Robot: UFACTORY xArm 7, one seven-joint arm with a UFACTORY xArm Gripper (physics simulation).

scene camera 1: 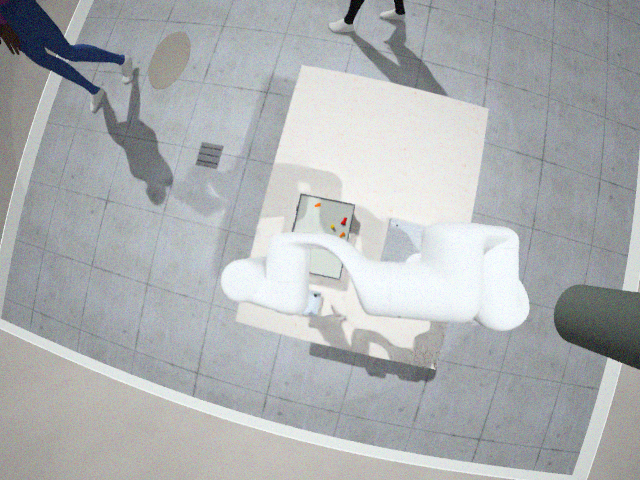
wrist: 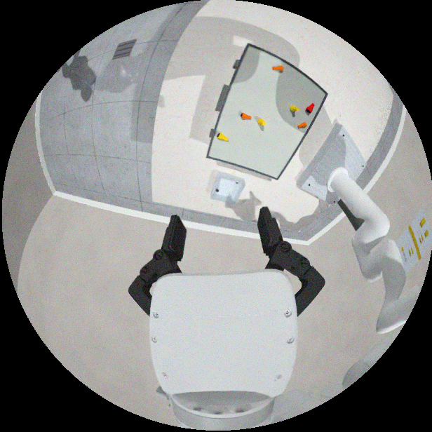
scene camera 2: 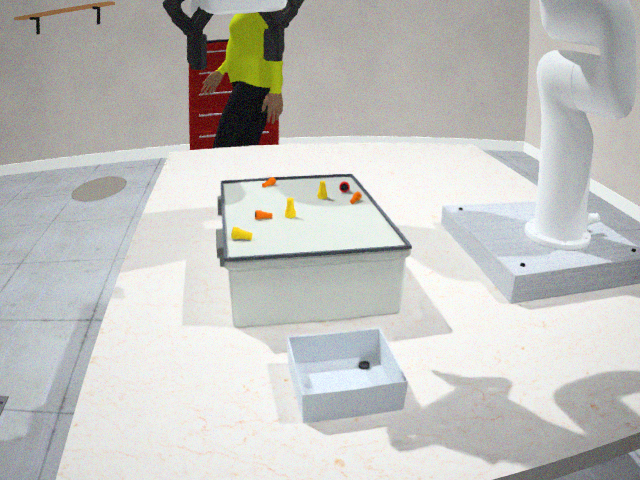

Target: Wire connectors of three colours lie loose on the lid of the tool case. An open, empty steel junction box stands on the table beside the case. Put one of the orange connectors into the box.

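Frame: origin at the arm's base, x back, y down, z right, level; millimetres.
Seen in the pictures: gripper, between the fingertips: (scene camera 2: 236, 64); arm's base, origin of its link: (scene camera 2: 557, 235).
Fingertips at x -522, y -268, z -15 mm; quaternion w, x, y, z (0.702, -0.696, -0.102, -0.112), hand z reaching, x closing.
Observation:
Pixels of each thing's top centre, then the offset from my fingertips to it. "spot": a spot on its surface instead. Level surfaces: height alone.
- tool case lid, a spot on its surface: (scene camera 2: 320, 232) spot: dx +106, dy +221, dz +26 mm
- right edge, a spot on its surface: (scene camera 2: 355, 197) (scene camera 1: 341, 235) spot: dx +188, dy +213, dz +120 mm
- open junction box, centre of its top: (scene camera 2: 344, 359) (scene camera 1: 306, 302) dx +71, dy +275, dz -167 mm
- red connector, centre of its top: (scene camera 2: 344, 180) (scene camera 1: 344, 220) dx +192, dy +205, dz +177 mm
- table, height of its surface: dy +313 mm
Three orange connectors lie on the tool case lid (scene camera 1: 325, 264) (scene camera 2: 320, 232) (wrist: 250, 145): a far one (scene camera 1: 317, 205) (scene camera 2: 269, 181) (wrist: 278, 68), one near the right edge (scene camera 1: 342, 235) (scene camera 2: 355, 197) (wrist: 302, 125), and one left of centre (scene camera 2: 263, 214) (wrist: 245, 116), which the arm hides in scene camera 1. The open junction box (scene camera 1: 314, 303) (scene camera 2: 351, 405) (wrist: 227, 187) stands by the case's near side, with a dark round spot inside and no connector in it. My gripper (scene camera 2: 235, 55) (wrist: 219, 218) is open and empty, high above the table; the arm covers it in scene camera 1.
A red connector (scene camera 1: 343, 221) (scene camera 2: 344, 187) (wrist: 310, 108) and three yellow ones (scene camera 2: 322, 190) (scene camera 2: 290, 208) (scene camera 2: 241, 234) share the lid; two yellow ones stand upright. The robot's base plate (scene camera 2: 485, 248) is right of the case. A person (scene camera 2: 248, 56) stands beyond the table (scene camera 2: 180, 413).

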